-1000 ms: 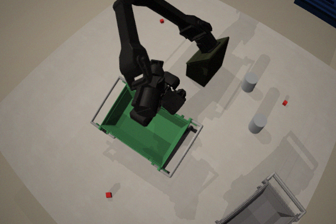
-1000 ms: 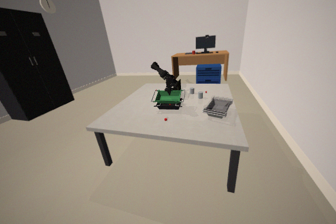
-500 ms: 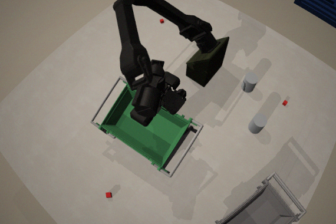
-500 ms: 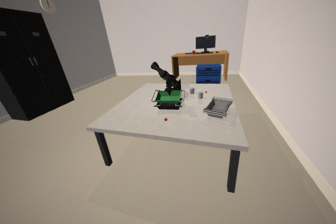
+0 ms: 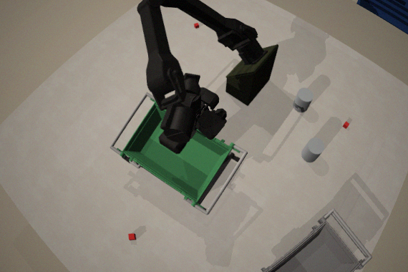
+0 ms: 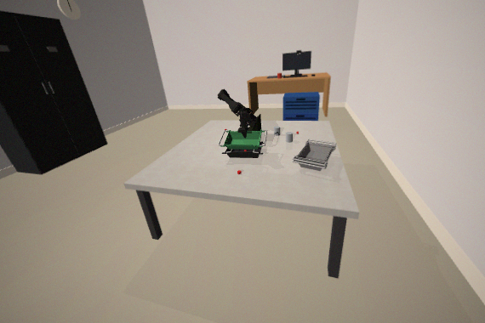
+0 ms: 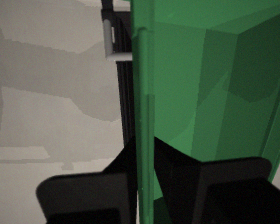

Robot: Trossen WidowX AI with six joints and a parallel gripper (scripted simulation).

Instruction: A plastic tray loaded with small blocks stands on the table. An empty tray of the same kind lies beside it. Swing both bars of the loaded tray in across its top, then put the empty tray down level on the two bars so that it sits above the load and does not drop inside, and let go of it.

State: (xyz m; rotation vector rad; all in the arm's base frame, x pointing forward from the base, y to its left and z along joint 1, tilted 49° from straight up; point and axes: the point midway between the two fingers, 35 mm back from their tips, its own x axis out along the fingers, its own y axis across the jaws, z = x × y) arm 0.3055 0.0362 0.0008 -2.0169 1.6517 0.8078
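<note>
Now: the green tray 70 mm ahead of my gripper tip, 10 mm to the left of it and 20 mm above it.
</note>
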